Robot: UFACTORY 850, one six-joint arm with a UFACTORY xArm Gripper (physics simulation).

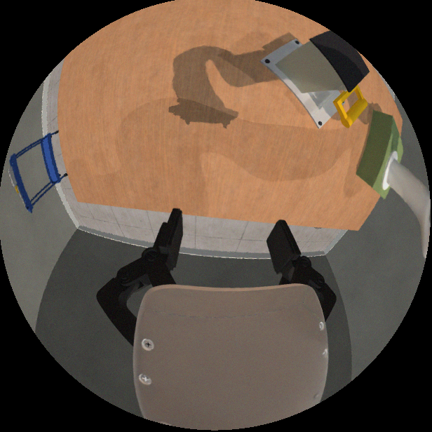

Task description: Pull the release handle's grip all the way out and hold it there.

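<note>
The release handle's yellow grip point(356, 114) is a rectangular loop at the upper right. It stands beside a box-like housing with a grey-beige side and a black top point(342, 57), on a light metal base plate point(313, 116) with dark bolts. How far the grip is out of the housing I cannot tell. My gripper point(229, 226) is open and empty, with its black fingers wide apart. It is well to the lower left of the grip and touches nothing. Part of the base plate is hidden behind the housing.
A green block point(372, 152) with a pale arm-like part point(412, 187) stands at the right, close to the grip. A blue cart-like frame point(51, 157) is at the far left. The wooden surface point(150, 80) bears the arm's shadow. A pale tiled strip point(212, 232) runs along its near edge.
</note>
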